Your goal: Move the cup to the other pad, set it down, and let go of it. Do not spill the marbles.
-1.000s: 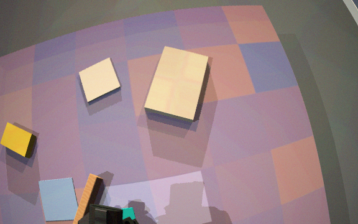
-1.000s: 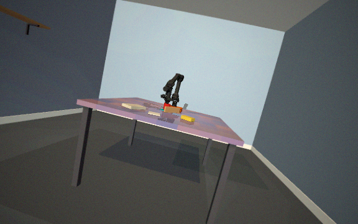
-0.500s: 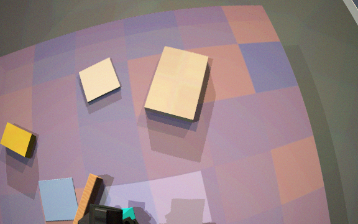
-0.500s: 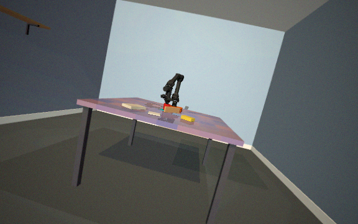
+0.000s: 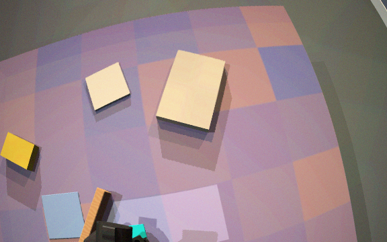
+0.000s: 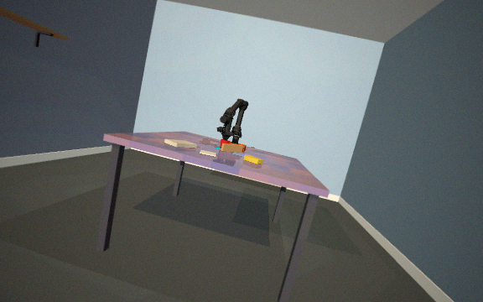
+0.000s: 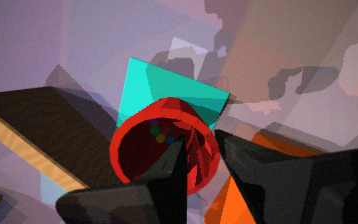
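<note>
Now: the red cup 30 mm ahead of my gripper tip, 10 mm to the left of it and 10 mm below it. Also, from my gripper tip: light blue pad (130 mm ahead, 160 mm to the left, 60 mm below); then wooden block (80 mm ahead, 90 mm to the left, 30 mm below); then teal pad (30 mm ahead, 20 mm to the left, 60 mm below).
</note>
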